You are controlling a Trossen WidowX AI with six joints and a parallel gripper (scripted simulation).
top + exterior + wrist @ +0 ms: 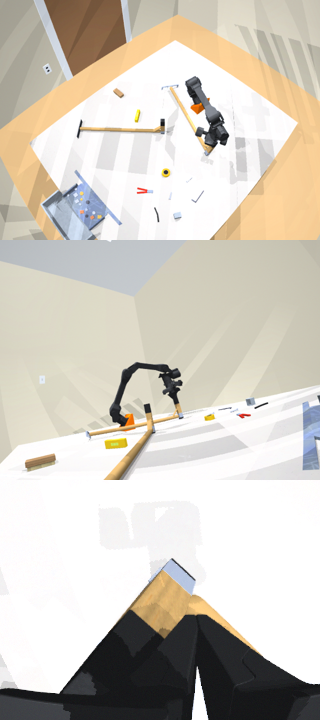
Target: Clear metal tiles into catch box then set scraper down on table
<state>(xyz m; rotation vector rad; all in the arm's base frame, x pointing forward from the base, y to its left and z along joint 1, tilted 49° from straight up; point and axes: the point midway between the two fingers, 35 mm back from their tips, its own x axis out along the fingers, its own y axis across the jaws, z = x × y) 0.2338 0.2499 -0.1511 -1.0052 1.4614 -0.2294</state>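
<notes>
Now: gripper tip 30 cm short of the long scraper, 50 cm to the left of it and 5 cm above it. The rest, counted from my gripper tip: wooden brush block 12 cm ahead, 76 cm to the right, 10 cm below; yellow tape roll 28 cm ahead, 7 cm to the right, 10 cm below; yellow level 14 cm ahead, 51 cm to the right, 9 cm below.
</notes>
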